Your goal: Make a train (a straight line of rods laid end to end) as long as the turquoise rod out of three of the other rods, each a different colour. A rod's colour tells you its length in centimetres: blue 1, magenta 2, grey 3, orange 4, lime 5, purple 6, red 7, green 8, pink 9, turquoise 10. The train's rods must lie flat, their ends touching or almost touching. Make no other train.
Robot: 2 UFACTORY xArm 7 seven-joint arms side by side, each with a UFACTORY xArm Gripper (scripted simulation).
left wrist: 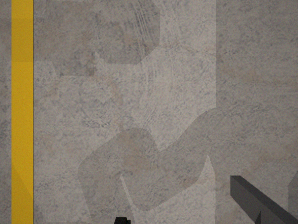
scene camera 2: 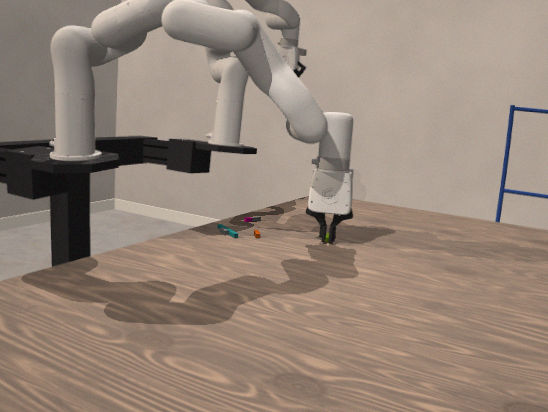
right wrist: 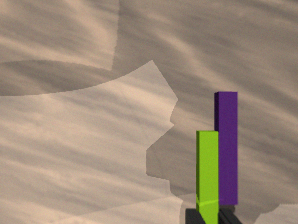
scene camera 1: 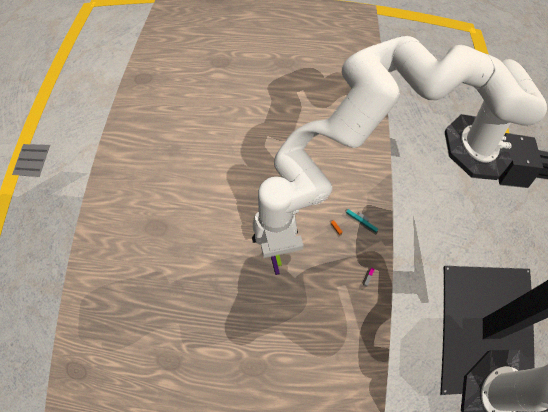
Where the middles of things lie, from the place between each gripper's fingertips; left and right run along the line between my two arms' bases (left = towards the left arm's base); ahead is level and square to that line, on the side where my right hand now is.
Now: right hand (scene camera 2: 326, 240) 5 cm to the right of the purple rod (right wrist: 225, 103) and 2 cm above it.
My left gripper is now 550 mm short of the purple rod, 790 mm to the left of it and 410 mm above it.
